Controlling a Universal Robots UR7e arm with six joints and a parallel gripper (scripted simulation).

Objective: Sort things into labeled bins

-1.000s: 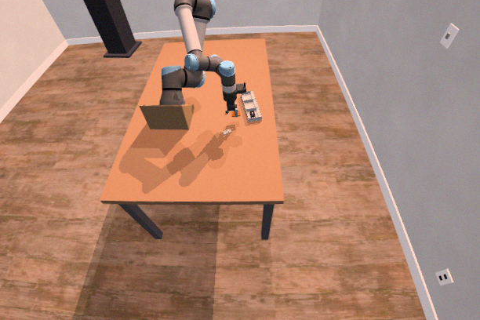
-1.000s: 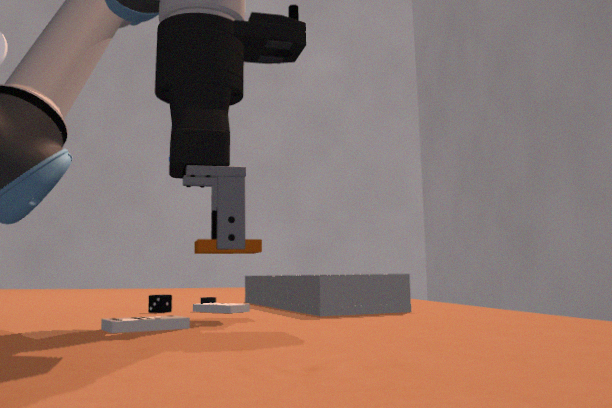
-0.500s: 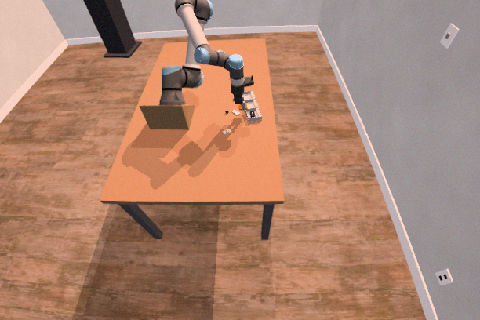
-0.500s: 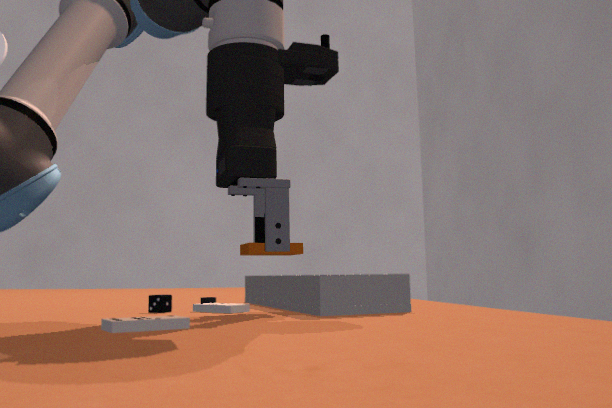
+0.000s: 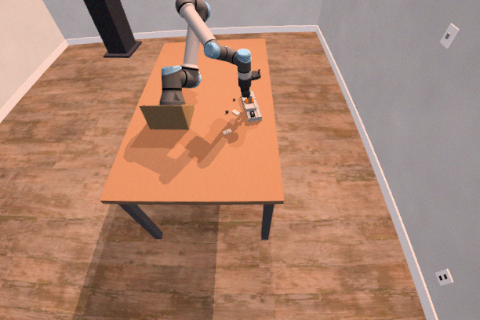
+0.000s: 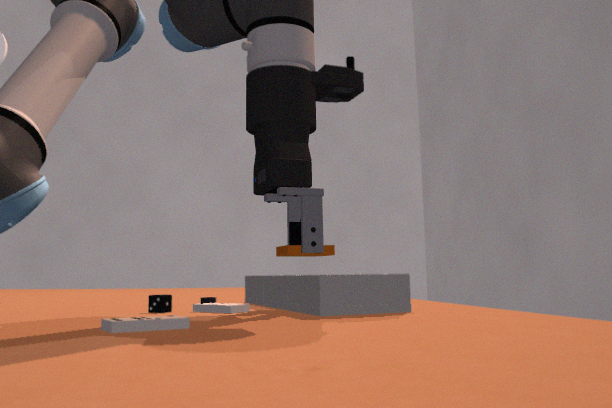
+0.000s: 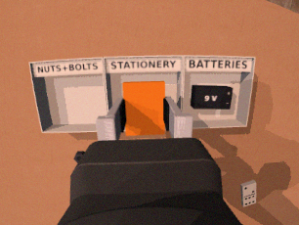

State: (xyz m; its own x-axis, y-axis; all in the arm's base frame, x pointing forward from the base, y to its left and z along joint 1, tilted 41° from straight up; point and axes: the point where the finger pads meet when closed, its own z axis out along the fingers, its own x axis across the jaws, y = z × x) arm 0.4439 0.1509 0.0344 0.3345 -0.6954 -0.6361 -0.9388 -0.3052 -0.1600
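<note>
The grey bin tray is 10 mm ahead of my hand and 60 mm below it. Round my hand: small black piece (110 mm behind, 60 mm to the left, 70 mm below); orange domino (10 mm below); black 9V battery (30 mm ahead, 90 mm to the right, 60 mm below).
</note>
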